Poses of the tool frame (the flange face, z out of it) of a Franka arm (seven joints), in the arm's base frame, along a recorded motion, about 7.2 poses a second.
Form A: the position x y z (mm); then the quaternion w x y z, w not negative.
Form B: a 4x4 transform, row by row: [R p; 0 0 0 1], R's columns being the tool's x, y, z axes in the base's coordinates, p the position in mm. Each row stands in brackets. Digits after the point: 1 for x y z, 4 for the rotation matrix.
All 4 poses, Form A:
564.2, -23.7, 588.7, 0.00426, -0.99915, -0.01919, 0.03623
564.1, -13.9, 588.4, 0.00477, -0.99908, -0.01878, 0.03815
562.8, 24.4, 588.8, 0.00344, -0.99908, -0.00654, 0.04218
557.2, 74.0, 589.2, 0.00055, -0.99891, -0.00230, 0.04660
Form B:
[[0.9966, 0.0380, -0.0726, 564.2], [0.0387, -0.9992, 0.0071, -23.7], [-0.0722, -0.0099, -0.9973, 588.7], [0, 0, 0, 1]]
[[0.9964, 0.0372, -0.0764, 564.1], [0.0379, -0.9992, 0.0081, -13.9], [-0.0761, -0.0110, -0.9970, 588.4], [0, 0, 0, 1]]
[[0.9964, 0.0128, -0.0843, 562.8], [0.0134, -0.9999, 0.0063, 24.4], [-0.0842, -0.0074, -0.9964, 588.8], [0, 0, 0, 1]]
[[0.9956, 0.0045, -0.0931, 557.2], [0.0046, -1.0000, 0.0009, 74.0], [-0.0931, -0.0013, -0.9957, 589.2], [0, 0, 0, 1]]

